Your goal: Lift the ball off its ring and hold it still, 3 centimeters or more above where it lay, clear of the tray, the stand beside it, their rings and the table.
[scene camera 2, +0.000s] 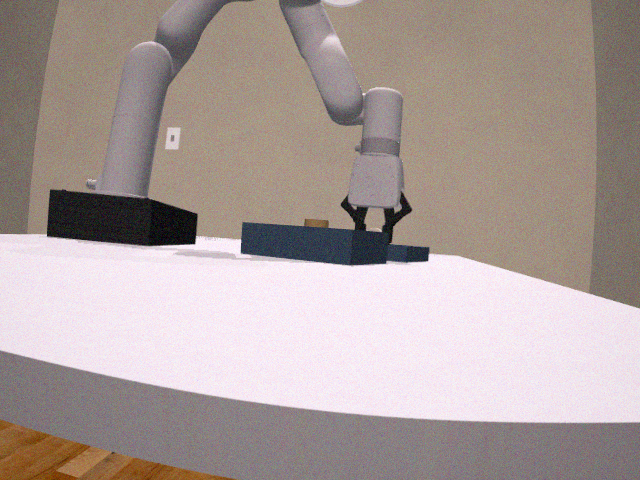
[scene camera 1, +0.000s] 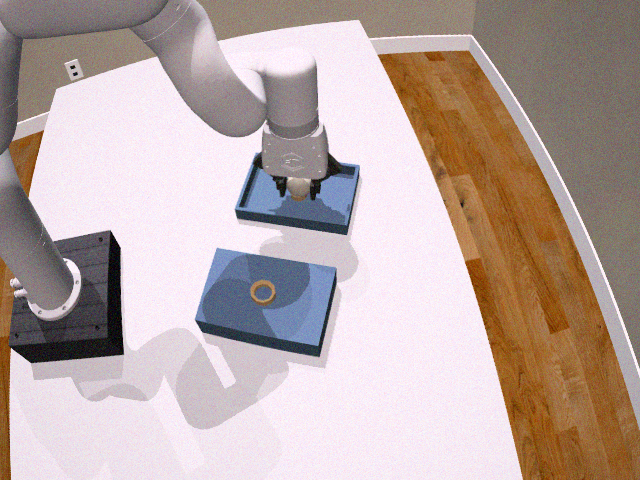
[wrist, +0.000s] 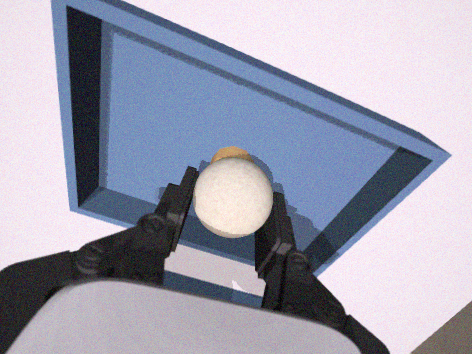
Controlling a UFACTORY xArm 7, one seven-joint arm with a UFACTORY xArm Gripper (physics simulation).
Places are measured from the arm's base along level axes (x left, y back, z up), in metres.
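Pixels of known places: gripper, fingertip midpoint: [scene camera 1: 299, 192] [wrist: 229, 197]; arm's base, link origin: [scene camera 2: 122, 201] [scene camera 1: 55, 290].
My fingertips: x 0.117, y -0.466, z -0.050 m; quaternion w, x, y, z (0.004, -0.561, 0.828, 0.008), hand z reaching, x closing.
Note:
For each thing: its top centre in the pictures, then the offset to it from my fingertips. "*": a spot on its surface instead. Level surfaces: height alone.
- cream ball, top centre: [wrist: 228, 227] [scene camera 1: 298, 175] [scene camera 2: 375, 228] dx +0.009, dy -0.004, dz +0.033 m
- blue tray, top centre: [wrist: 228, 187] [scene camera 1: 298, 185] [scene camera 2: 372, 243] dx +0.011, dy -0.001, dz +0.004 m
- empty orange ring, surface spot: [scene camera 1: 252, 292] [scene camera 2: 307, 220] * dx -0.186, dy +0.107, dz +0.035 m
- white table, surface height: dz -0.024 m
The cream ball [scene camera 1: 298, 186] [scene camera 2: 375, 229] [wrist: 233, 200] sits at its orange ring [scene camera 1: 298, 197] [wrist: 231, 151] inside the blue tray [scene camera 1: 289, 223] [scene camera 2: 408, 253] [wrist: 250, 75]. No gap shows between ball and ring in scene camera 1; the ball hides most of the ring. My gripper [scene camera 1: 298, 192] [scene camera 2: 374, 233] [wrist: 229, 197] points down into the tray, shut on the ball, with one black finger against each side. In scene camera 2 the stand hides most of the ball and part of the fingers.
The blue stand [scene camera 1: 217, 310] [scene camera 2: 294, 242] [wrist: 215, 290] is beside the tray, nearer the front in scene camera 1. It bears an empty orange ring [scene camera 1: 252, 292] [scene camera 2: 315, 223]. The arm's black base block [scene camera 1: 116, 310] [scene camera 2: 98, 219] is at the left on the white table [scene camera 1: 413, 361] [scene camera 2: 310, 330].

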